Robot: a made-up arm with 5 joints.
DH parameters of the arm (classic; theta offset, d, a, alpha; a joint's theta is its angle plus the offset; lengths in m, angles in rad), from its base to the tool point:
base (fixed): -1.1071 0 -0.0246 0
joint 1: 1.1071 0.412 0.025 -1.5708
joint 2: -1.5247 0 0.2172 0
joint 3: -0.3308 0 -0.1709 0
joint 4: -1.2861 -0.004 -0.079 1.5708
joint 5: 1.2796 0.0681 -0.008 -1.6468
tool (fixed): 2.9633 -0.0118 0 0
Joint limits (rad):
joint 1: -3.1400..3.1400
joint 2: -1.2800..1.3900
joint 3: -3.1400..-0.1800
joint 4: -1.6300..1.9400
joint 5: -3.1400..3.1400
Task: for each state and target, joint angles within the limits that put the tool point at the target. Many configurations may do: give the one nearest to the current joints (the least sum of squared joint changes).
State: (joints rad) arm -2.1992 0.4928 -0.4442 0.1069 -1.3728
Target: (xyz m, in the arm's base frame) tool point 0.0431 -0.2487 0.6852
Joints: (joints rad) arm -1.3213 -0.0856 -1.1264 -0.1084 -1.4318
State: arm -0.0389 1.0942 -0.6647 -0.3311 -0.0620
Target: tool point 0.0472 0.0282 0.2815
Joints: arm 0.3471 1.1687 -0.1800 0.4734 0.1120
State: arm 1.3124 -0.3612 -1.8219 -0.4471 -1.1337
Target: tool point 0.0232 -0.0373 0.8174
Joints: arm 1.8410 -0.6132 -1.6366 -0.7281 -1.0769
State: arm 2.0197 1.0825 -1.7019 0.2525 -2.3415
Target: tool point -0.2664 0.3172 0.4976
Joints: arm 2.2904 0.4458 -1.2196 0.3279 -2.3592
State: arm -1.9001 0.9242 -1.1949 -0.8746 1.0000
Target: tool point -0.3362 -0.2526 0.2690
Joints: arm -2.4345 1.3900 -1.7003 -0.1765 0.9949
